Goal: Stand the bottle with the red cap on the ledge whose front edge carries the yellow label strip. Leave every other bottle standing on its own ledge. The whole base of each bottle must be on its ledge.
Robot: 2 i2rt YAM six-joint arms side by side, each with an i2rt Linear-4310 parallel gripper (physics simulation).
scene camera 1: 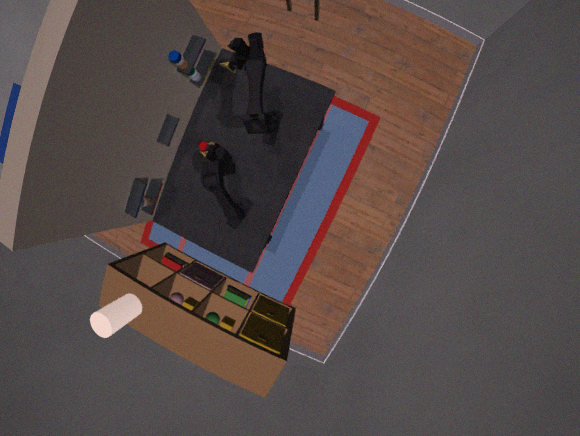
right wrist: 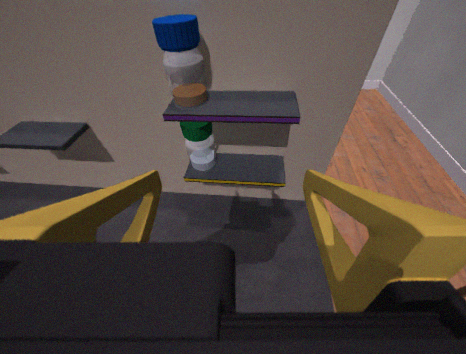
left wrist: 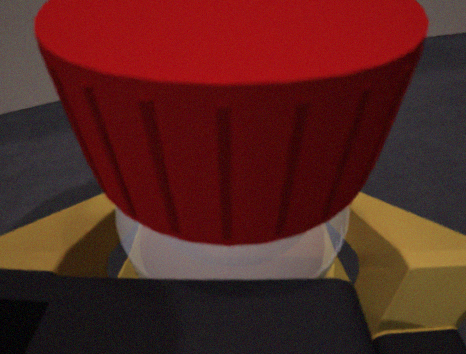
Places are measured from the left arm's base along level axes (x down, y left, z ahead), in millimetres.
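Pixels of known places: right gripper, between the fingertips: (scene camera 1: 223,55) (right wrist: 232,178); left arm's base, origin of its link: (scene camera 1: 240,213); right arm's base, origin of its link: (scene camera 1: 272,127).
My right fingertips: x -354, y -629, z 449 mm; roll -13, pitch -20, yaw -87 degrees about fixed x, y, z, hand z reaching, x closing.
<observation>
Ahead of a thing's pixels: the offset from my right fingertips to its middle. Level surfaces: height alone.
A bottle with a red cap @(dx +293, dy +437, dz -67 mm) (scene camera 1: 203,146) (left wrist: 230,150) is upright in my left gripper (scene camera 1: 206,151) (left wrist: 232,177), which is shut on it below the cap, over the dark table and away from the wall; its base is hidden. My right gripper (scene camera 1: 228,66) (right wrist: 232,178) is open and empty, facing the ledges. The yellow-strip ledge @(dx +200, dy +73, dz +197 mm) (scene camera 1: 205,61) (right wrist: 250,169) is the lower of two; a green-capped bottle @(dx +141, dy +139, dz +185 mm) (scene camera 1: 196,77) (right wrist: 198,142) stands at its left end in the right wrist view. A blue-capped bottle @(dx +1, dy +138, dz +183 mm) (scene camera 1: 175,56) (right wrist: 183,65) stands at the left end of the purple-strip ledge @(dx +60, dy +73, dz +197 mm) (scene camera 1: 194,46) (right wrist: 255,105) above.
A bare dark ledge @(dx +130, dy +463, dz +106 mm) (scene camera 1: 168,130) (right wrist: 45,135) is on the wall between the ledge pairs. Lower in the scene view are a blue-edged ledge @(dx +60, dy +853, dz +16 mm) (scene camera 1: 136,197) and a red-edged ledge @(dx +200, dy +853, dz +16 mm) (scene camera 1: 154,190) with a small pale object @(dx +141, dy +880, dz +9 mm) (scene camera 1: 148,201). A wooden compartment shelf (scene camera 1: 190,345) is beyond the table @(dx +353 mm) (scene camera 1: 290,105).
</observation>
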